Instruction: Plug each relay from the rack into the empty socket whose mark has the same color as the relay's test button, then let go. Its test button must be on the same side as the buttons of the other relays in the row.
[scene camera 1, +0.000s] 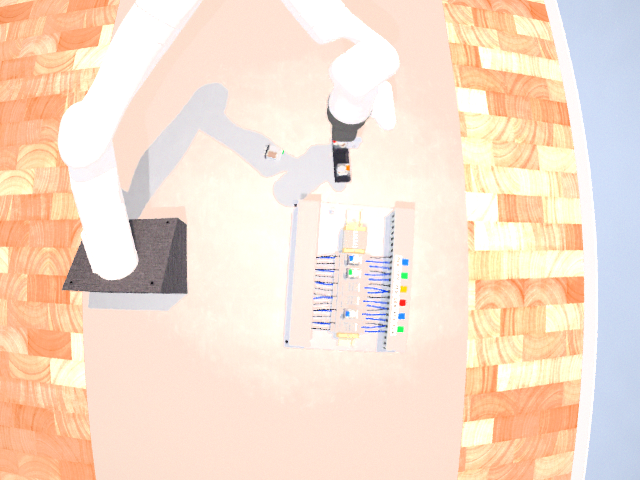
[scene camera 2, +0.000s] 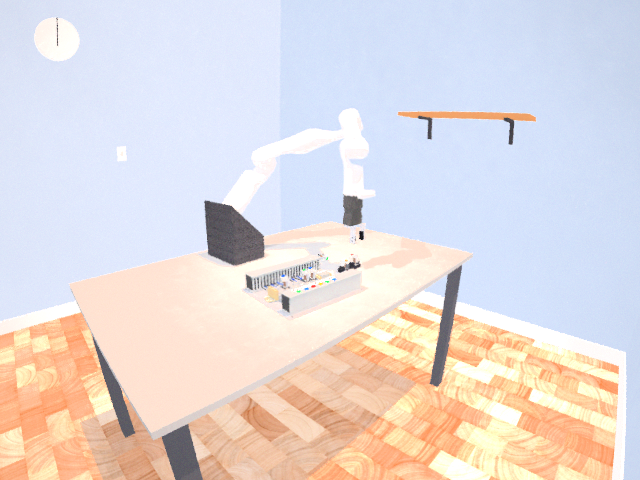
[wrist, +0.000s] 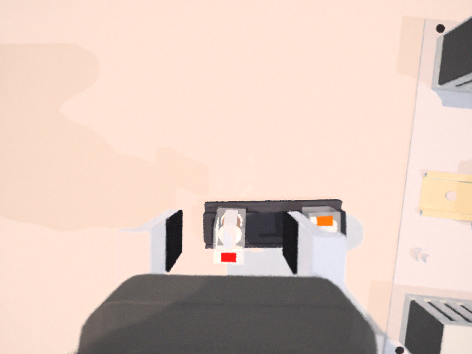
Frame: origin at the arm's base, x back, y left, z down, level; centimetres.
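Seen in the pictures: gripper, fingertip midpoint: (scene camera 1: 351, 133) (scene camera 2: 357, 241) (wrist: 232, 232); arm's base, origin of the base link: (scene camera 1: 116, 263) (scene camera 2: 228, 213).
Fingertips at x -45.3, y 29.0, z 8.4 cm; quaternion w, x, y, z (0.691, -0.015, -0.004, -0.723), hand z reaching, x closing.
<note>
Offsets run from my fingertips to a thing's top centre. "spot": to the spot under its first point.
My gripper (scene camera 2: 357, 237) (wrist: 232, 232) is open and empty, above the black rack {dx +1.1, dy -2.8, dz +8.7 cm} (scene camera 1: 341, 155) (wrist: 270, 227). In the wrist view a relay with a red button {dx +1.6, dy +0.4, dz +5.7 cm} (wrist: 230, 235) shows between the fingers but lower, at the rack's left end; its button reaches past the rack's near edge. The orange-button relay {dx +0.8, dy -6.0, dz +6.1 cm} (scene camera 1: 343, 169) (wrist: 320, 227) is at the other end, partly behind a finger. A green-button relay {dx +16.3, dy -2.1, dz +8.9 cm} (scene camera 1: 273, 152) lies loose on the table. In the row, blue {dx -1.5, dy -25.3, dz +4.0 cm} (scene camera 1: 353, 259), green {dx -1.4, dy -28.2, dz +4.0 cm} (scene camera 1: 353, 272) and blue {dx -1.1, dy -36.6, dz +4.0 cm} (scene camera 1: 349, 314) relays have buttons on the left. Sockets beside the yellow, red and lowest green marks are empty.
The board's left wire duct {spot: dx +8.4, dy -27.6, dz +4.7 cm} (scene camera 1: 305, 268) and right wire duct {spot: dx -11.9, dy -17.5, dz +4.7 cm} (scene camera 1: 404, 222) flank the row. Colored marks run along the right duct, and thin wires cross to both ducts. A beige block {dx -1.7, dy -20.8, dz +6.3 cm} (scene camera 1: 354, 238) sits above the row. The dark arm base (scene camera 1: 149, 253) stands at left.
</note>
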